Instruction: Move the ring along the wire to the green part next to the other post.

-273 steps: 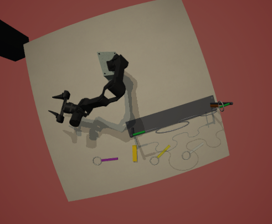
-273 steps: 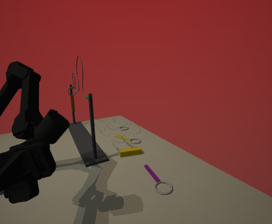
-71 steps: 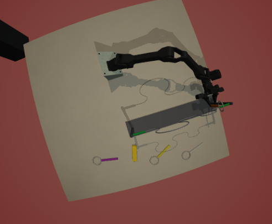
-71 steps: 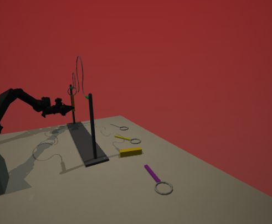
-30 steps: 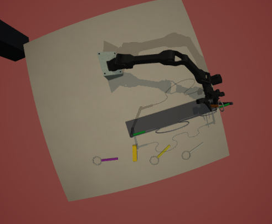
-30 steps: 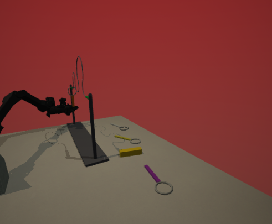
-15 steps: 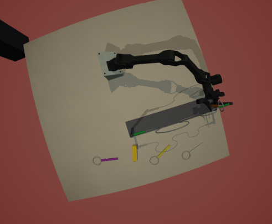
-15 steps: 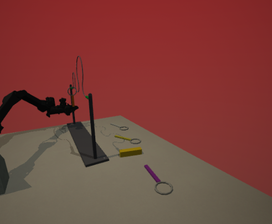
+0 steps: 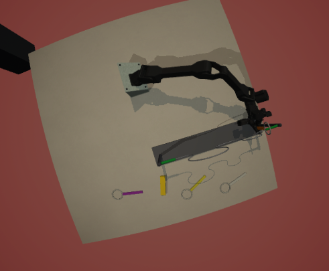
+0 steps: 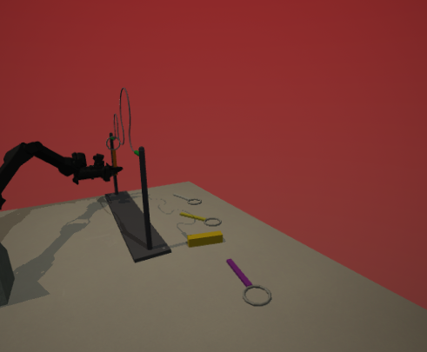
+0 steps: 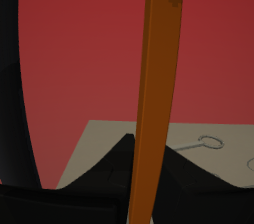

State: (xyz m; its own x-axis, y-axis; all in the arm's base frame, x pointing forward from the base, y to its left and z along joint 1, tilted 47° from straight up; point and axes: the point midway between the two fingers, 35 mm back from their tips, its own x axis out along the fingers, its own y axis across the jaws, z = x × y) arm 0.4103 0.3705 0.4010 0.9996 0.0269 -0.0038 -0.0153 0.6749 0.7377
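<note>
My gripper tip is now 8 cm below the orange-handled ring and 3 cm past it. The rest, counted from my gripper tip: yellow-handled ring 41 cm to the right, 22 cm ahead, 15 cm below; grey-handled ring 26 cm ahead, 18 cm to the right, 15 cm below; yellow block 57 cm to the right, 15 cm ahead, 14 cm below.
</note>
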